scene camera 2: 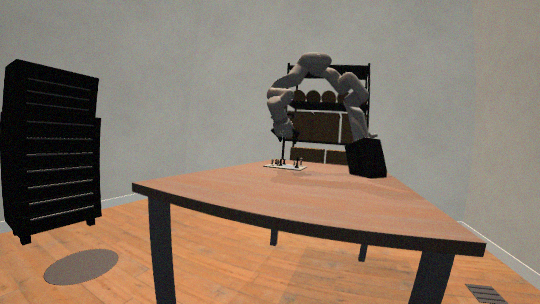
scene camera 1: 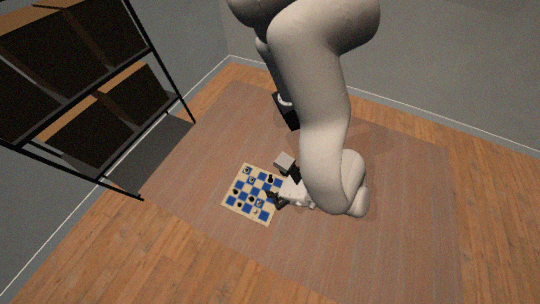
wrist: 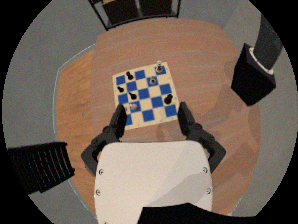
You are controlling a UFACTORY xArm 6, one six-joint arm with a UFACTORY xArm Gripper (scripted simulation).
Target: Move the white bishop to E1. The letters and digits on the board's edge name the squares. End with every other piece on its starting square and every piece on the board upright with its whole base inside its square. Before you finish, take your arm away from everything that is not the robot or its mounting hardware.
The pictures show: the gripper and a blue-and-cream chessboard.
